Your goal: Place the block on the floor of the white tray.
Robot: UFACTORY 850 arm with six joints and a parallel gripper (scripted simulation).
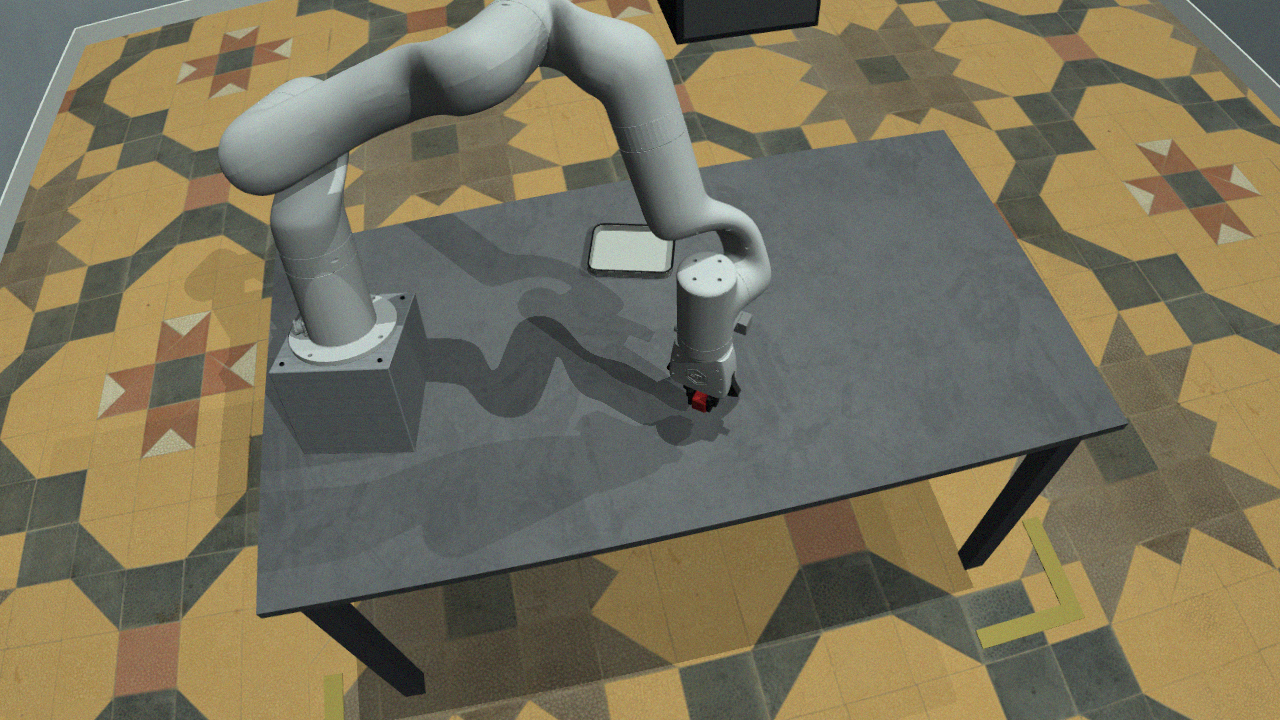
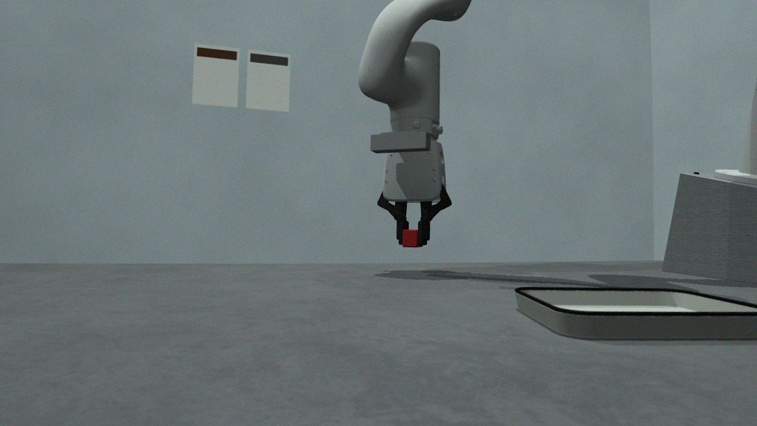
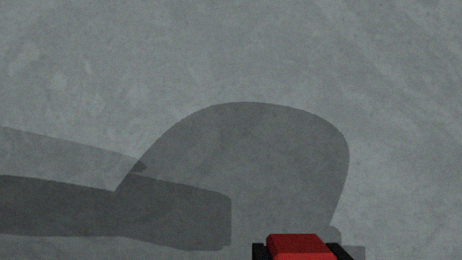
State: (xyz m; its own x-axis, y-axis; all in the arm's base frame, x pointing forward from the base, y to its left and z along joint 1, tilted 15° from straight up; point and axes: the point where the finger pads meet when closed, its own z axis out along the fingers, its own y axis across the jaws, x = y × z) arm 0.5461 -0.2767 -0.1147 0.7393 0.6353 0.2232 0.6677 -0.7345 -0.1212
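Now: the white tray 410 mm to the left of my hand, 60 mm below it and 20 mm ahead of it. Round my hand: red block 10 mm below.
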